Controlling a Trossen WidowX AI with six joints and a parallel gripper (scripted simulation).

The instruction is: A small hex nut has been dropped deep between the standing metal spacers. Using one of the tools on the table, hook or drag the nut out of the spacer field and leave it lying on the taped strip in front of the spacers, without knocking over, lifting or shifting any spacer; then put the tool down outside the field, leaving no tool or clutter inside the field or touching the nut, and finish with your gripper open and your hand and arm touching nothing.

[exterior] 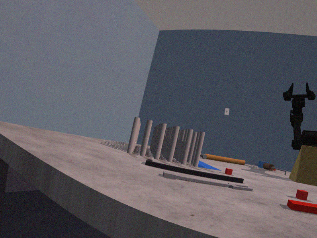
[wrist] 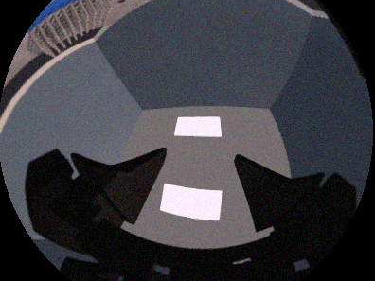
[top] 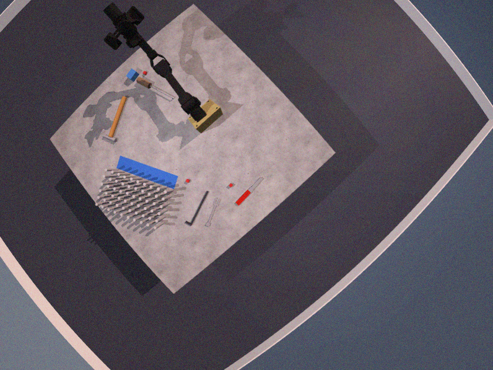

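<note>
The blue cube is 150 mm ahead of my gripper tip, 180 mm to the right of it and 480 mm below it. Round my gripper tip: red-handled tool 810 mm to the left, 500 mm below; hook tool 80 mm ahead, 10 mm to the left, 490 mm below; blue taped strip 420 mm ahead, 350 mm to the left, 500 mm below.
</note>
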